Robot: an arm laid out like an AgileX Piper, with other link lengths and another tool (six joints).
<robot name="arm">
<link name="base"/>
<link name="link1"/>
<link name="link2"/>
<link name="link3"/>
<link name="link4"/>
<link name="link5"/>
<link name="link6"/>
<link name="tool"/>
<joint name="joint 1" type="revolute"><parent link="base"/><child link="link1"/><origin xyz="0.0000 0.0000 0.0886" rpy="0.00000 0.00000 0.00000"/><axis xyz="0 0 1"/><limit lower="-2.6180" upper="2.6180"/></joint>
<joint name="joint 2" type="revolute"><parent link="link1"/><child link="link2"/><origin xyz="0.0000 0.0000 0.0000" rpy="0.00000 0.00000 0.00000"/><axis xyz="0 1 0"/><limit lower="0.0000" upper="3.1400"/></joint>
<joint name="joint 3" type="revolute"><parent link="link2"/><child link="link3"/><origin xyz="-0.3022 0.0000 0.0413" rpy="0.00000 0.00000 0.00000"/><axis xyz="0 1 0"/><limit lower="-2.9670" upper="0.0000"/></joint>
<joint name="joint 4" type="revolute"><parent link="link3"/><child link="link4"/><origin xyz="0.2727 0.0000 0.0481" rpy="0.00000 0.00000 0.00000"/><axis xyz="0.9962 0 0.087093"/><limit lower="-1.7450" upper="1.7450"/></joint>
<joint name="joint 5" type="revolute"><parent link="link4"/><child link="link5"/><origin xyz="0.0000 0.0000 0.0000" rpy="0.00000 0.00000 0.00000"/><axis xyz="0 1 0"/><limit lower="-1.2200" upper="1.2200"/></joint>
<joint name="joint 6" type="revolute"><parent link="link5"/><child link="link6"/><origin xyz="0.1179 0.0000 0.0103" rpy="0.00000 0.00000 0.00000"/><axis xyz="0.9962 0 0.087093"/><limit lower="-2.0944" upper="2.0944"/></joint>
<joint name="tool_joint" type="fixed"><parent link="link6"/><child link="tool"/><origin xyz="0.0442 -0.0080 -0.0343" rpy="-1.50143 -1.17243 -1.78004"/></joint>
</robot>
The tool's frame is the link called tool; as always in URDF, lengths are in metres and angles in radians.
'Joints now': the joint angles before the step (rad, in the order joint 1, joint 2, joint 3, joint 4, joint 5, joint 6). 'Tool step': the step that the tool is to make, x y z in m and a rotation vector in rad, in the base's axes. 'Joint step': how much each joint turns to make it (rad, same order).
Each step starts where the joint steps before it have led.
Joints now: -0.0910, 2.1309, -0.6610, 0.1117, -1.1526, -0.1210
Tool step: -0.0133, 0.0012, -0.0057, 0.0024, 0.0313, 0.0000
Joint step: 0.0001, -0.0066, 0.0419, 0.0000, -0.0040, 0.0000
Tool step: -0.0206, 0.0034, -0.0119, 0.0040, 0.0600, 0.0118
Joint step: -0.0001, 0.0002, 0.0600, -0.0120, -0.0001, 0.0000
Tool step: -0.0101, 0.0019, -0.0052, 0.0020, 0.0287, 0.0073
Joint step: 0.0001, -0.0001, 0.0289, -0.0072, 0.0000, -0.0001
